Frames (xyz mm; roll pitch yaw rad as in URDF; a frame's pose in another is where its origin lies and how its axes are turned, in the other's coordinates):
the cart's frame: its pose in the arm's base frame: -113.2 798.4 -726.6 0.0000 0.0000 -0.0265
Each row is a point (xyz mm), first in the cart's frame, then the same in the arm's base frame.
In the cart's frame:
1: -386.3 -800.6 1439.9
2: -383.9 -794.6 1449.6
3: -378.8 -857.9 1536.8
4: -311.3 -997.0 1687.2
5: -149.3 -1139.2 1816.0
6: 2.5 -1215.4 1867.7
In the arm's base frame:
1: -520.6 8.3 713.3
2: -518.0 14.3 723.0
3: -514.6 -49.2 810.2
4: -450.8 -190.0 960.6
5: -292.6 -336.4 1089.4
6: -142.9 -416.6 1141.1

